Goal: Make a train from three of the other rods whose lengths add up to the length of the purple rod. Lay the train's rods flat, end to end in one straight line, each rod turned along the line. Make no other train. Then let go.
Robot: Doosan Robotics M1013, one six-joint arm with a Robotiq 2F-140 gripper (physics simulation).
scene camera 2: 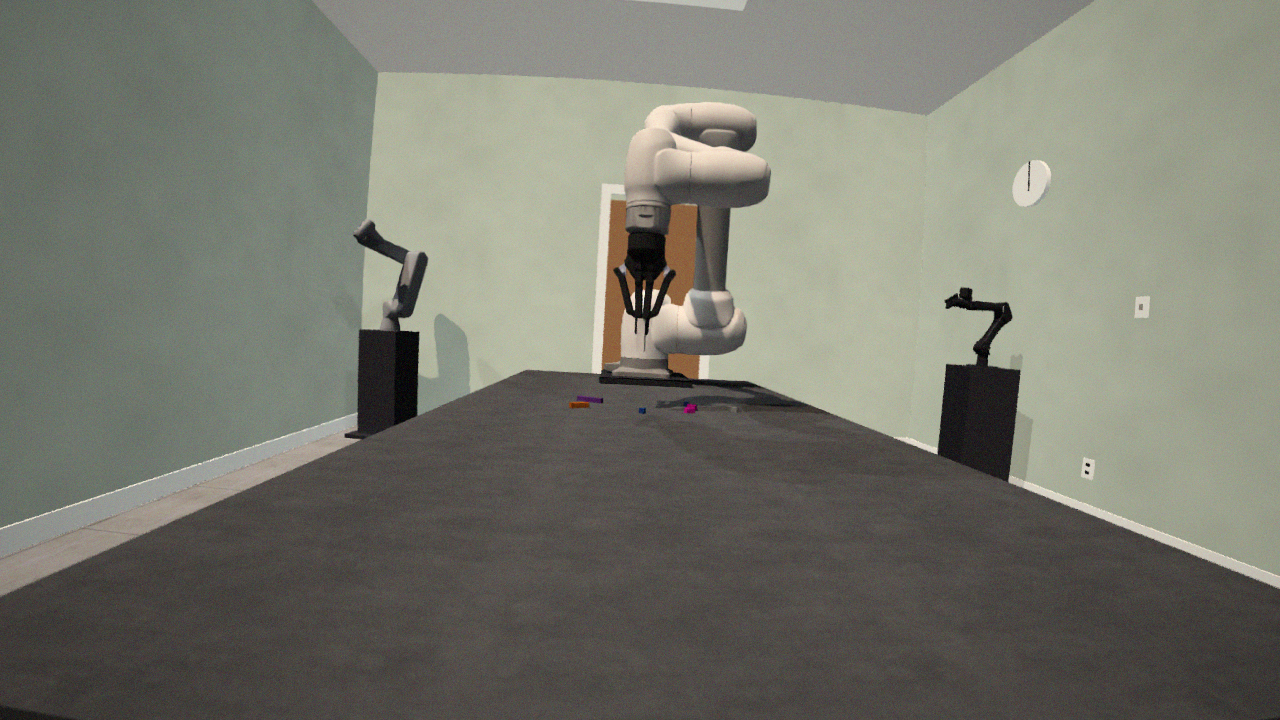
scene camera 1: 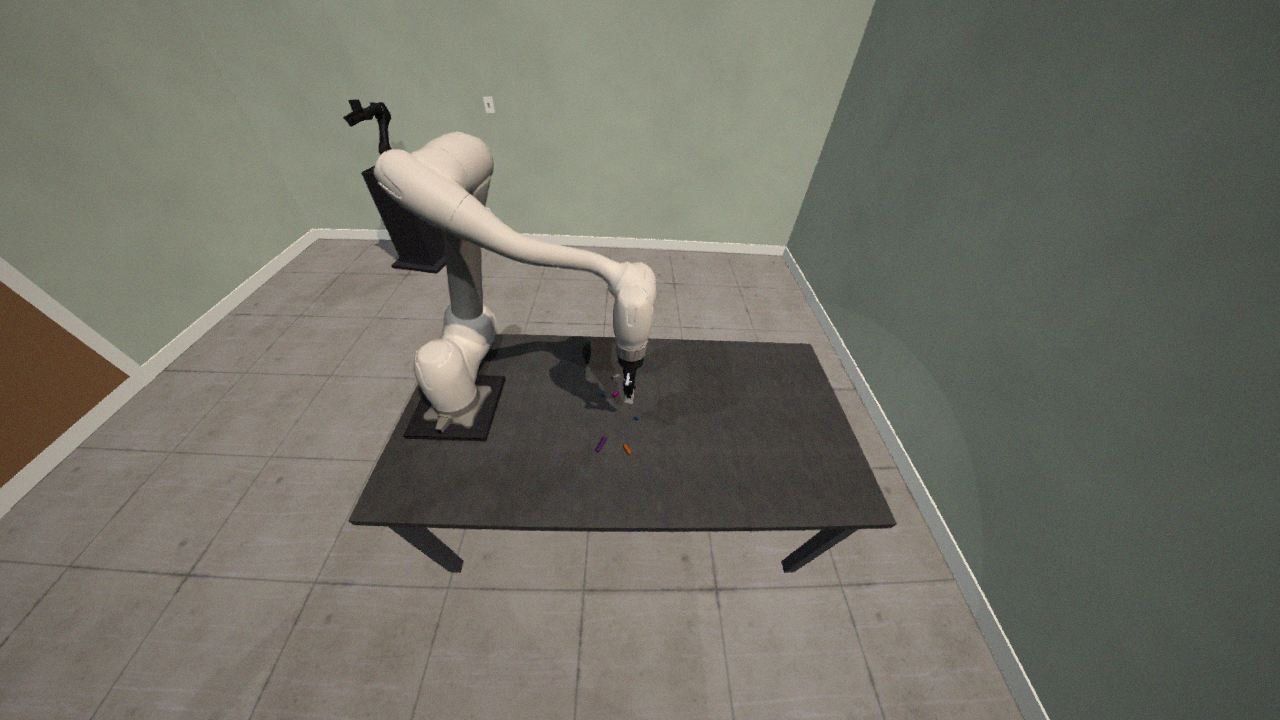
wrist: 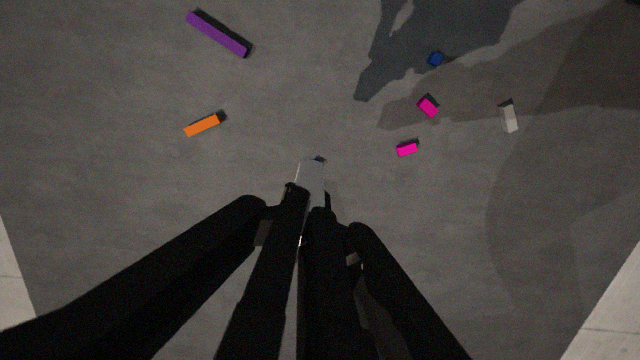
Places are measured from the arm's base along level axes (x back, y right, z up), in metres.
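Where they show: gripper, fingertip midpoint: (scene camera 2: 640, 351) (scene camera 1: 629, 401) (wrist: 307, 176); arm's base at its link origin: (scene camera 2: 643, 374) (scene camera 1: 459, 403).
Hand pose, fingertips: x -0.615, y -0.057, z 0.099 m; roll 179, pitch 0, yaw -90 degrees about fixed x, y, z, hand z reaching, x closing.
Observation:
Each offset is from my fingertips to the centre of the thing. Level surfaces: height alone.
My gripper (scene camera 1: 629, 392) (scene camera 2: 642, 329) (wrist: 307, 176) is shut with nothing between the fingers, and hangs a little above the dark table @[dz -0.120 m] (scene camera 1: 760, 465) (scene camera 2: 626, 555). A small blue cube @[dy -0.014, dx -0.029, dz -0.115 m] (scene camera 1: 636, 417) (scene camera 2: 642, 410) lies on the table below it, hidden behind the fingers in the wrist view. The long purple rod @[dy +0.114, dx +0.072, dz -0.115 m] (wrist: 217, 33) (scene camera 1: 600, 443) (scene camera 2: 589, 397) and a shorter orange rod @[dy +0.116, dx -0.019, dz -0.115 m] (wrist: 201, 125) (scene camera 1: 627, 449) (scene camera 2: 579, 405) lie flat and apart. Two short magenta rods @[dy -0.110, dx +0.068, dz -0.115 m] (wrist: 428, 106) @[dy -0.106, dx +0.019, dz -0.115 m] (wrist: 406, 148), a second blue cube @[dy -0.097, dx +0.113, dz -0.115 m] (wrist: 435, 58) and a white rod @[dy -0.198, dx +0.082, dz -0.115 m] (wrist: 509, 117) lie scattered, none touching.
The arm's base (scene camera 1: 452, 407) stands at the table's left edge. Two black pedestals (scene camera 2: 387, 376) (scene camera 2: 977, 416) with small arms stand on the floor beside the table. The arm casts shadows over the magenta and blue pieces.

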